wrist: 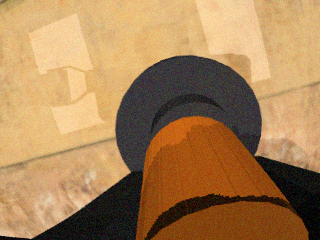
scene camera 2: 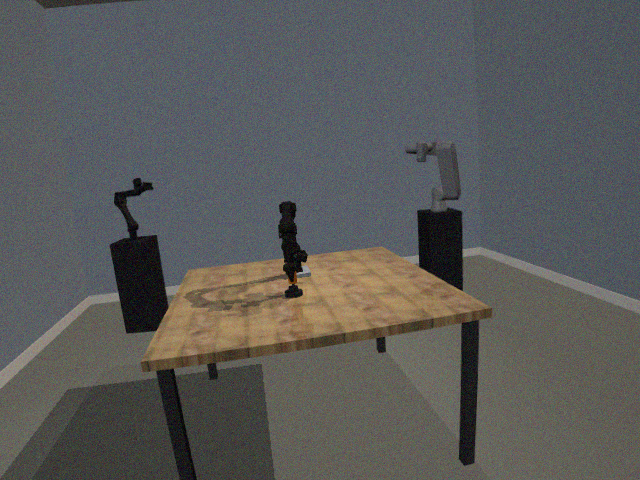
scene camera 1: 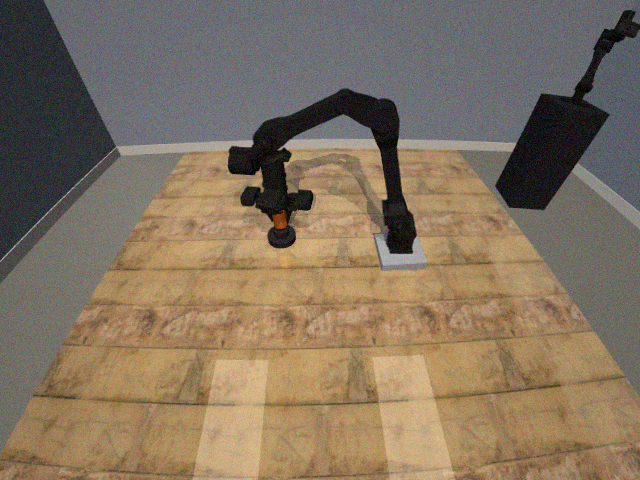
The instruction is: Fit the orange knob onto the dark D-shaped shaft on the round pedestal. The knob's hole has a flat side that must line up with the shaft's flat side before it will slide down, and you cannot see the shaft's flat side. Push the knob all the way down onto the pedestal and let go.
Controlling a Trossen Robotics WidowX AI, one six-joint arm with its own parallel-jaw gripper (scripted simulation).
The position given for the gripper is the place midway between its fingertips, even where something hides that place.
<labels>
The gripper (scene camera 1: 280,221) carries an orange knob (wrist: 196,172).
</labels>
